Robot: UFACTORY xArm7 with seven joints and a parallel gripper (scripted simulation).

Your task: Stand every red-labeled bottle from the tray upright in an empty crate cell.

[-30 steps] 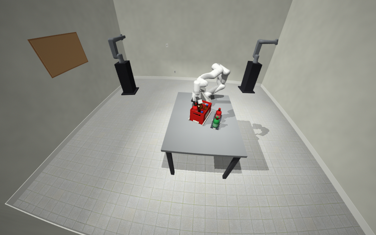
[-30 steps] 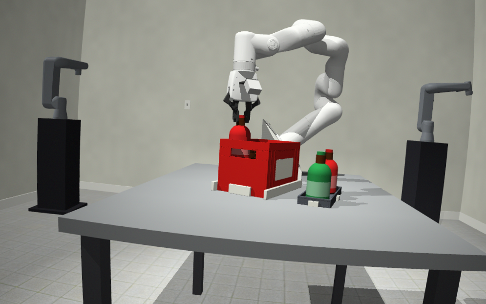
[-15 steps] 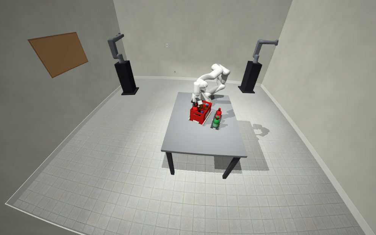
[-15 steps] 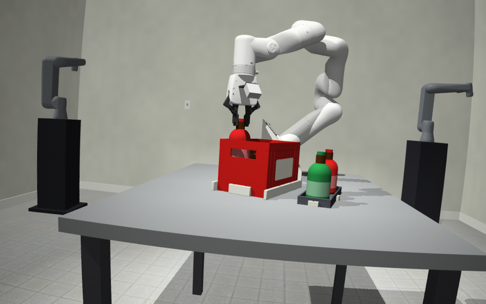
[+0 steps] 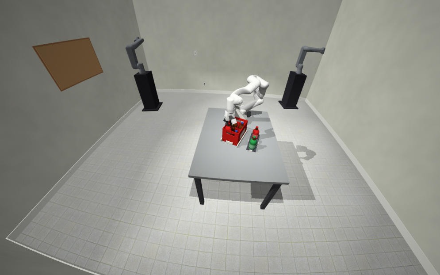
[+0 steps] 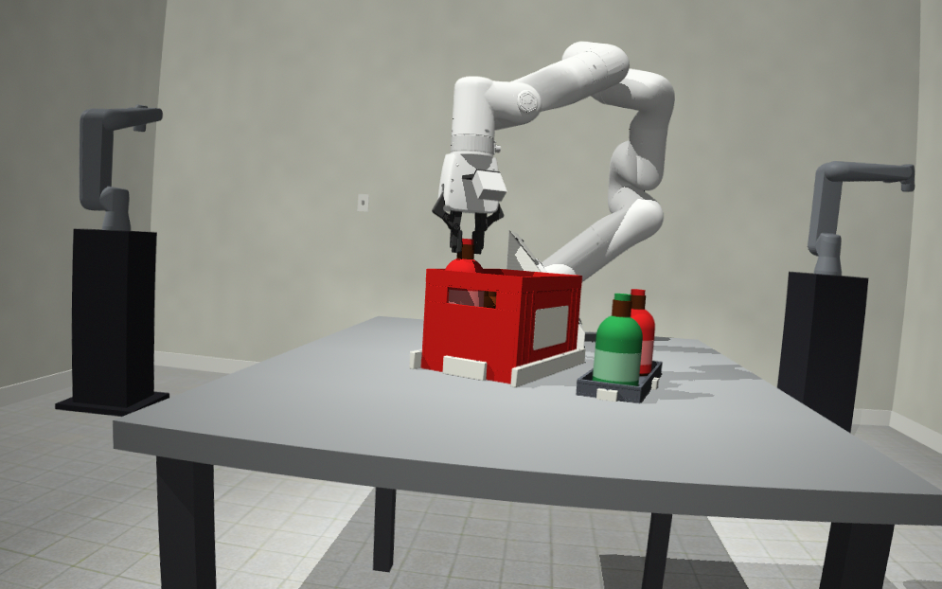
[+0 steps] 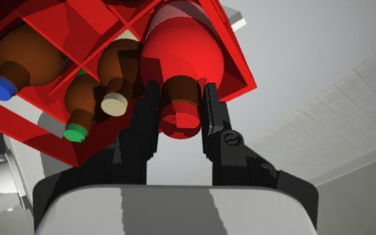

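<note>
My hand is 80 mm past the brown bottle, 50 mm to the right of it and 140 mm above it. Round my hand: red-labeled bottle (30 mm behind, 320 mm to the left, 140 mm below); red crate (60 mm behind, 80 mm to the left, 140 mm below); green bottle (140 mm ahead, 250 mm to the left, 140 mm below).
</note>
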